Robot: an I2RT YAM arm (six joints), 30 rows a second.
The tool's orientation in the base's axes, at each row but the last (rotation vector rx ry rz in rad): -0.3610 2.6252 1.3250; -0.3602 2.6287 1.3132; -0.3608 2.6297 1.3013; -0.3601 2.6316 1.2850; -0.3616 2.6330 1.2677; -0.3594 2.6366 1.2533; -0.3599 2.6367 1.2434
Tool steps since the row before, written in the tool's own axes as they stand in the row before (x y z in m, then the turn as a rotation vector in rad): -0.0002 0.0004 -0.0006 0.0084 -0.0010 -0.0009; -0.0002 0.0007 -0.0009 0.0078 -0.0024 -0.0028; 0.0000 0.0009 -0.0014 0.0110 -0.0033 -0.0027; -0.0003 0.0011 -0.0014 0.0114 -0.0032 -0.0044; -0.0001 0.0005 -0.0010 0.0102 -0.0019 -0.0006; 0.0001 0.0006 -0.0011 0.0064 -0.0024 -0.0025; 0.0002 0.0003 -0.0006 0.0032 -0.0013 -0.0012
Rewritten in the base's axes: 0.0000 -0.0002 0.0007 -0.0078 -0.0024 -0.0025; -0.0001 -0.0003 0.0011 -0.0069 -0.0047 -0.0022; -0.0003 -0.0006 0.0015 -0.0097 -0.0056 -0.0038; -0.0001 -0.0004 0.0018 -0.0102 -0.0069 -0.0029; -0.0001 -0.0005 0.0010 -0.0092 -0.0030 -0.0039; -0.0004 -0.0005 0.0011 -0.0055 -0.0043 -0.0020; -0.0003 -0.0003 0.0005 -0.0027 -0.0022 -0.0011
